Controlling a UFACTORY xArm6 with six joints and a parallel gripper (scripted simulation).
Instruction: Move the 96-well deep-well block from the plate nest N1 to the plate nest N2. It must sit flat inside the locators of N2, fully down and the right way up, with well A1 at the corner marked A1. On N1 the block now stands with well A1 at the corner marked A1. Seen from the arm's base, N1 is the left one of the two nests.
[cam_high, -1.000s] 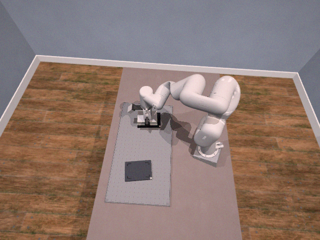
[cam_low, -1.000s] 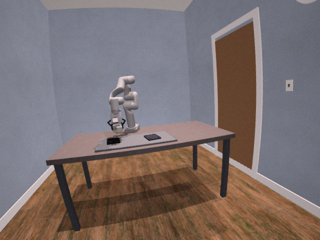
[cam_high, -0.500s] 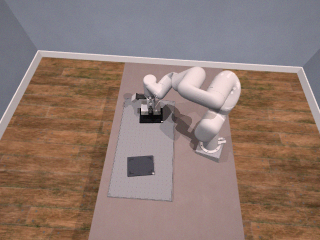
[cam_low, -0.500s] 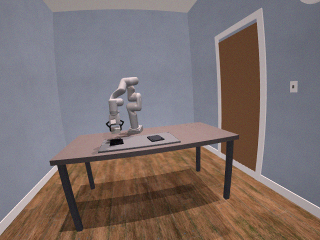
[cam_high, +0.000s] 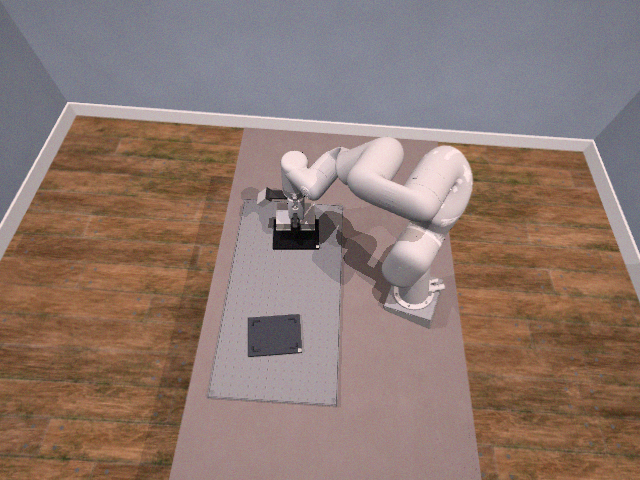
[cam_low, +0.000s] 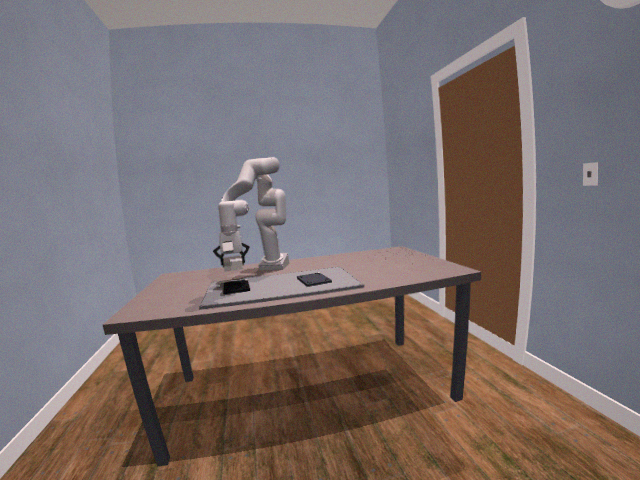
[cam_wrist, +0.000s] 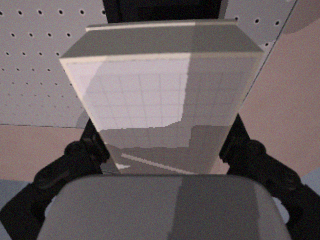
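The black plate nest N2 is 11 cm below my hand. From my hand the other things lie so: white deep-well block: right at my hand; then dark plate nest N1: 11 cm ahead, 35 cm to the left, 11 cm below.
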